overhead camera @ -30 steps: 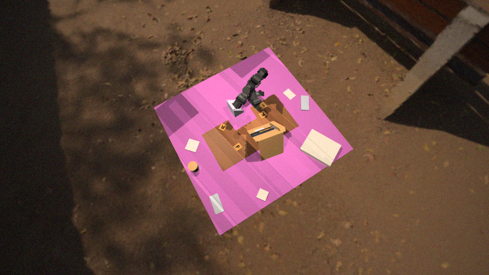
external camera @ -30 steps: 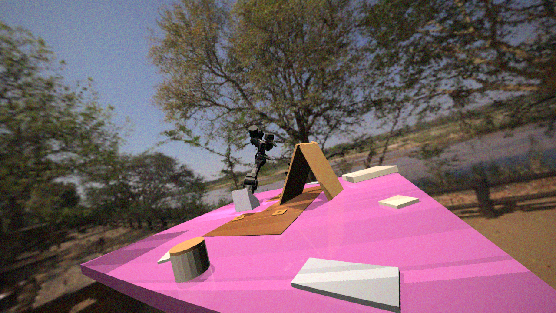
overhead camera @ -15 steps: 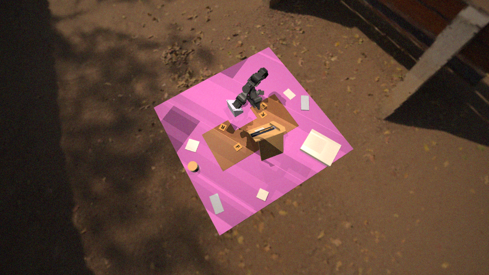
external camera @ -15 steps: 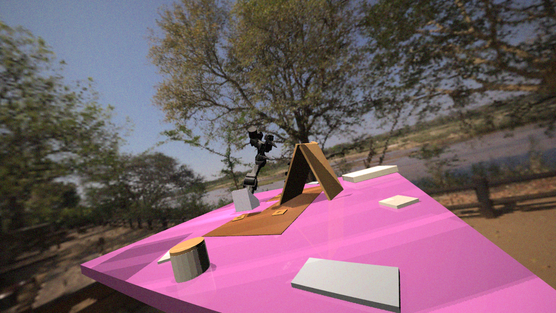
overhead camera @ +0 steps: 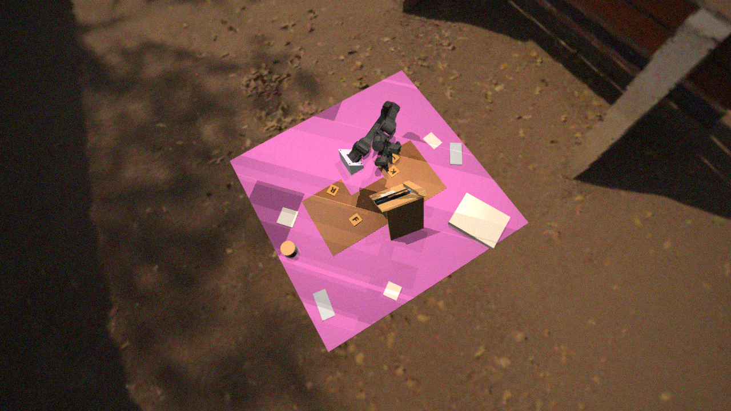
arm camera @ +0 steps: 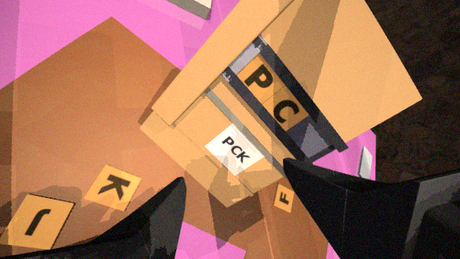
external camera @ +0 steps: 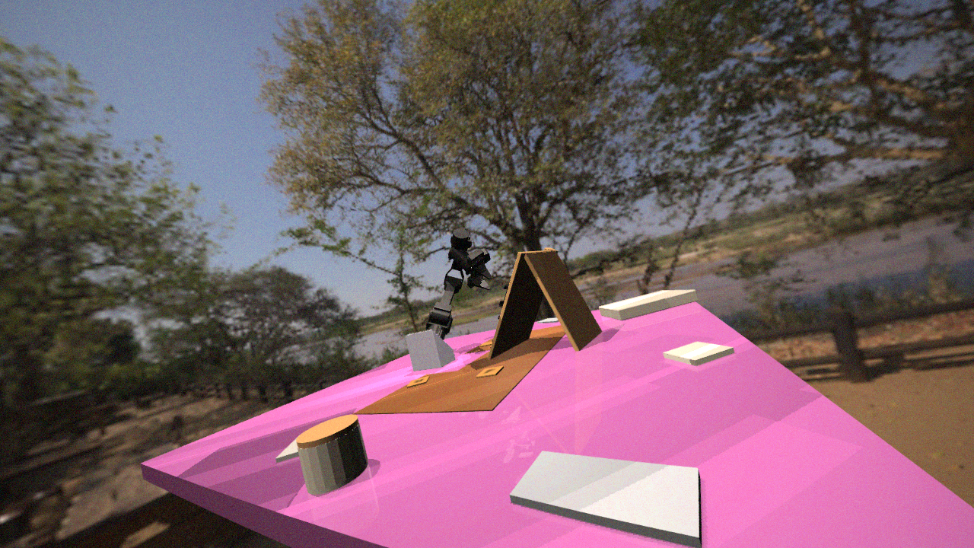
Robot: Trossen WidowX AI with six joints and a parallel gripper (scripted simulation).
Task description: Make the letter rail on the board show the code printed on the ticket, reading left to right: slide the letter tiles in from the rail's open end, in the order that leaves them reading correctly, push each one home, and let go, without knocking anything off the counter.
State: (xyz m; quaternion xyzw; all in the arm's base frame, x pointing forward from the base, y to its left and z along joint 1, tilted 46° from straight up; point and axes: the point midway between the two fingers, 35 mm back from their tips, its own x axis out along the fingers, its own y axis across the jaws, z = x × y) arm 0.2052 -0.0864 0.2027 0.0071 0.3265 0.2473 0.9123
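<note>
The white ticket lies 140 mm below my gripper tip, 70 mm ahead of it and 60 mm to the right of it. From my gripper tip the other things lie so: brown mat (230 mm below, 100 mm to the right, 40 mm behind); large pale slab (490 mm ahead, 260 mm to the left, 220 mm below); letter tile (280 mm to the right, 230 mm below, 50 mm ahead).
</note>
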